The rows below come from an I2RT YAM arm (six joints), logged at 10 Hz.
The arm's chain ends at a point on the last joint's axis. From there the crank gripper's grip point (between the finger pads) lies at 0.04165 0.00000 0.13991 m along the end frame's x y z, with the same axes.
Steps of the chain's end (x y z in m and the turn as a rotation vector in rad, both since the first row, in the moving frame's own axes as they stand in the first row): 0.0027, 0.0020, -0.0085, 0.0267, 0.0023, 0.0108; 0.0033, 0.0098, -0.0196, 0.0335, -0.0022, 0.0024; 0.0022, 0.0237, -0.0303, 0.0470, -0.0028, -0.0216; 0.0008, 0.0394, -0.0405, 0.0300, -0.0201, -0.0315; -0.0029, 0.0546, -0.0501, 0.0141, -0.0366, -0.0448; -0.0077, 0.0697, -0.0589, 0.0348, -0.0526, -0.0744; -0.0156, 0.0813, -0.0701, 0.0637, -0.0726, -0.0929; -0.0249, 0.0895, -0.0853, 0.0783, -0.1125, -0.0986; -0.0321, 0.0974, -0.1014, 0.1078, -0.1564, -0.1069
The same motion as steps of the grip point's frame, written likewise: 0.0030, -0.0013, -0.0086, 0.0267, 0.0023, 0.0108; 0.0030, 0.0052, -0.0196, 0.0335, -0.0022, 0.0024; 0.0017, 0.0162, -0.0304, 0.0470, -0.0028, -0.0216; -0.0021, 0.0339, -0.0398, 0.0300, -0.0201, -0.0315; -0.0081, 0.0509, -0.0487, 0.0141, -0.0366, -0.0448; -0.0154, 0.0620, -0.0570, 0.0348, -0.0526, -0.0744; -0.0264, 0.0689, -0.0679, 0.0637, -0.0726, -0.0929; -0.0416, 0.0751, -0.0821, 0.0783, -0.1125, -0.0986; -0.0554, 0.0788, -0.0977, 0.1078, -0.1564, -0.1069
